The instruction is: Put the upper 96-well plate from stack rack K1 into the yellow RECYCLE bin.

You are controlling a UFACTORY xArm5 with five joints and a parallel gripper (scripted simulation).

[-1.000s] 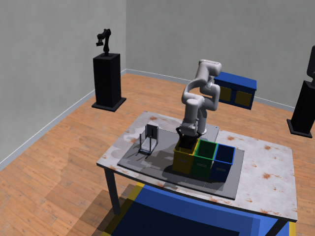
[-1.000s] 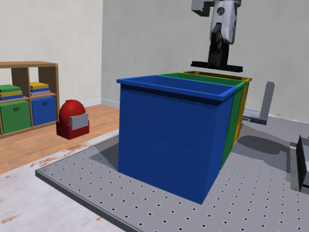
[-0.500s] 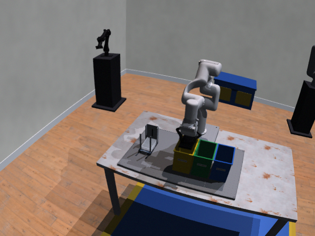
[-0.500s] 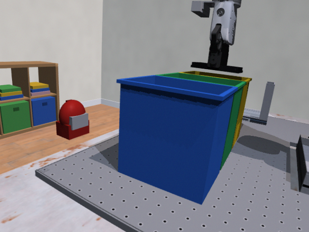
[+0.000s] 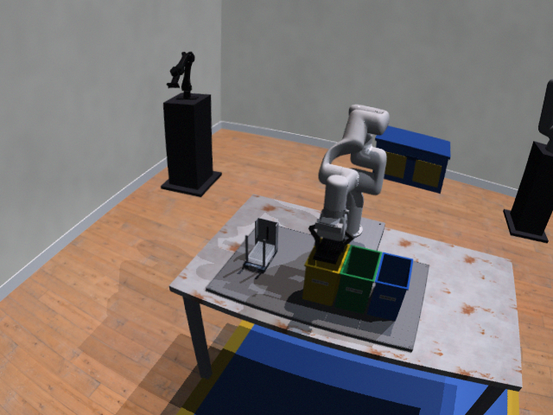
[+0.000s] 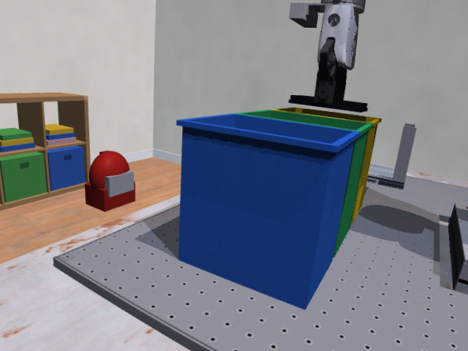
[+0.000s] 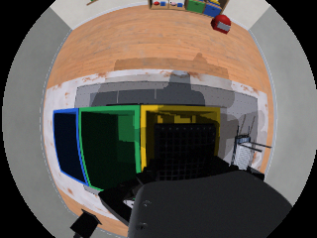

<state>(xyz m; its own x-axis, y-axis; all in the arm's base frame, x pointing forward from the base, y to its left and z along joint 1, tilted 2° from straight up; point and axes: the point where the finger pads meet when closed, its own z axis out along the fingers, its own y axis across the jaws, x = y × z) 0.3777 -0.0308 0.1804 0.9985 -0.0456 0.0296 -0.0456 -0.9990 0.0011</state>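
My gripper is now 10 mm above the dark 96-well plate. The rest, counted from my hand: green bin (10 mm ahead, 130 mm to the left, 120 mm below); blue bin (10 mm ahead, 260 mm to the left, 120 mm below); yellow bin (120 mm below).
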